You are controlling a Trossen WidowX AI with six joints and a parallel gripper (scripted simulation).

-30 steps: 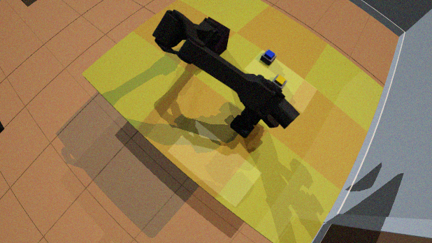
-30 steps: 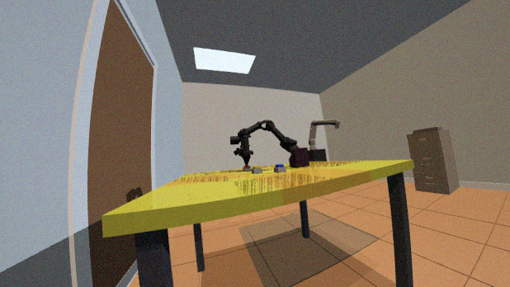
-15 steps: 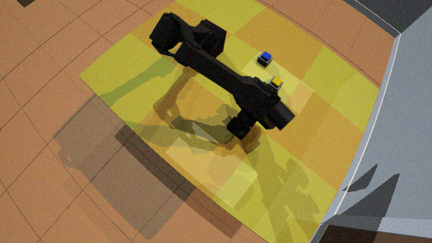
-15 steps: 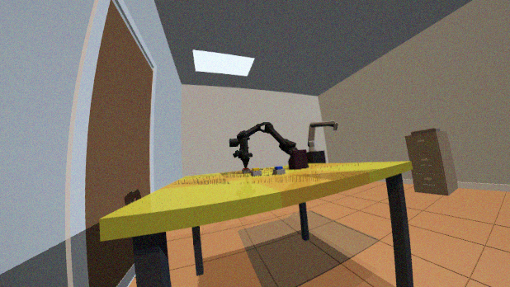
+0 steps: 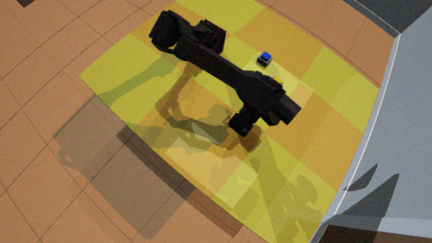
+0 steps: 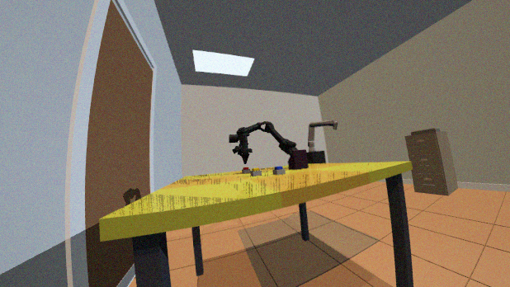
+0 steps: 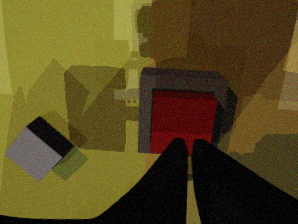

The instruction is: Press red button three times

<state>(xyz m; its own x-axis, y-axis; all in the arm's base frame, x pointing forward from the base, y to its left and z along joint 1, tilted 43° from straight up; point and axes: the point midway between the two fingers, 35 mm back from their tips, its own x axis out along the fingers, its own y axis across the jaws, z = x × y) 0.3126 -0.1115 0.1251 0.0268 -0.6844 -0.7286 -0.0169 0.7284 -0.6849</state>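
My gripper tip is now 30 mm above the red button. Round my gripper tip: grey block 100 mm to the left, 50 mm below, 40 mm behind; then yellow button 210 mm to the left, 30 mm below, 10 mm behind; then blue button 290 mm to the left, 110 mm behind, 30 mm below.
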